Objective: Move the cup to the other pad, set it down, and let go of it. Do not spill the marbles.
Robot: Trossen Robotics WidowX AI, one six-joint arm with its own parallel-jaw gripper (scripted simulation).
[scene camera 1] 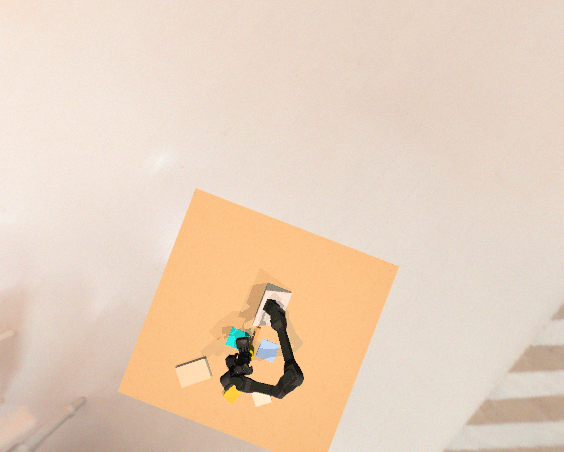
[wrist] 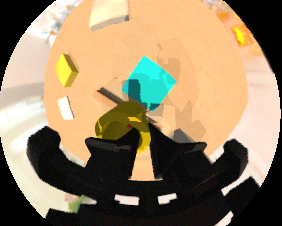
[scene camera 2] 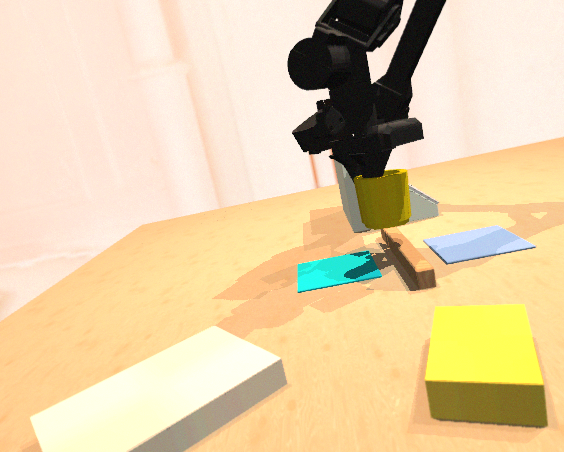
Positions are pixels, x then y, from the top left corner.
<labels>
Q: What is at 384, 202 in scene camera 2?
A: A yellow cup.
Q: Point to a cyan pad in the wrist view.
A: At 148, 84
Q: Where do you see a yellow block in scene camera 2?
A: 482, 365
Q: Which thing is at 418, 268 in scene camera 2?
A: A wooden bar.
</labels>
